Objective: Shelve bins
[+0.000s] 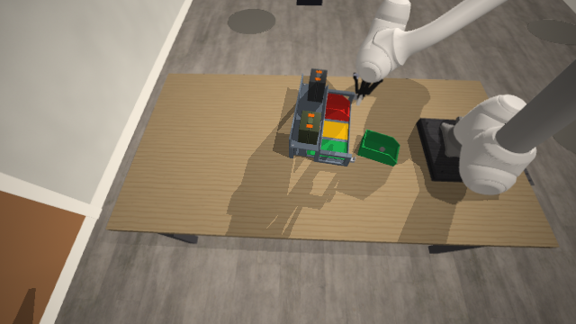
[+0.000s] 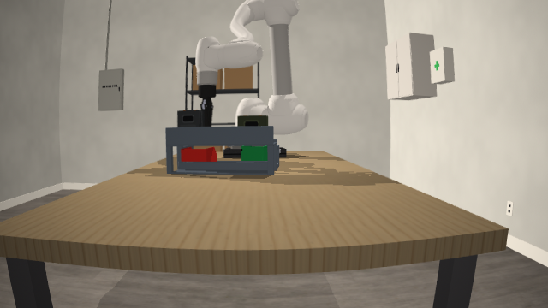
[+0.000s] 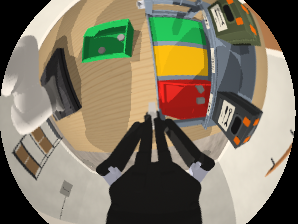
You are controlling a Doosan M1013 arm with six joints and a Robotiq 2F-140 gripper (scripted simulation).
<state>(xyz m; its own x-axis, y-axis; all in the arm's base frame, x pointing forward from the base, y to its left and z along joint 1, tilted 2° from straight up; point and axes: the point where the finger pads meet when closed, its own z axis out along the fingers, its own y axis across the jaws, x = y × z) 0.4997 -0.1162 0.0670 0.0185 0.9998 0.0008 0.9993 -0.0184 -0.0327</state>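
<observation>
Now: the green bin 12 cm behind my hand, 20 cm to the left of it and 8 cm below it. The rest, counted from my hand: red bin 11 cm ahead, 8 cm below.
</observation>
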